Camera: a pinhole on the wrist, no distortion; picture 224 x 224 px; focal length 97.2 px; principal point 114.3 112.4 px. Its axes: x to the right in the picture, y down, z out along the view. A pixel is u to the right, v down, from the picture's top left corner.
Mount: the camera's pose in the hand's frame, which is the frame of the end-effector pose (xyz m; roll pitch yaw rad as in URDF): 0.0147 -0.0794 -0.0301 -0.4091 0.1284 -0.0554
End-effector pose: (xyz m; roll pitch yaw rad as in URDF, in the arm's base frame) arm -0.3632 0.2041 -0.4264 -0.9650 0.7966 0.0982
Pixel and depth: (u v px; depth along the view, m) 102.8 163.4 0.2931
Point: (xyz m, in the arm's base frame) -0.4042 0.4511 -0.4722
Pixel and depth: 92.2 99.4 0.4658
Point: -0.2734 0.5990 -0.2658
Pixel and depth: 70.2 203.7 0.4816
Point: -0.7169 0.6890 -0.5359
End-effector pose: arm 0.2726 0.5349 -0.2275 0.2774 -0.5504 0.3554
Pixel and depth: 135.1 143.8 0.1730
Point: 0.2775 0.5458 -0.0969
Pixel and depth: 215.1 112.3 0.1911
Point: 0.4253 0.5407 -0.0098
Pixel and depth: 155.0 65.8 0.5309
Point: 0.3772 0.2992 0.3368
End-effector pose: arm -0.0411 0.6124 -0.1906 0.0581 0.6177 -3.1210
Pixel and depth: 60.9 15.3 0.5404
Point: -0.2831 0.9963 0.4910
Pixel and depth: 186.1 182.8 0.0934
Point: -0.1308 0.5962 -0.2297
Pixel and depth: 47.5 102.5 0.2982
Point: -0.0837 0.6073 0.1228
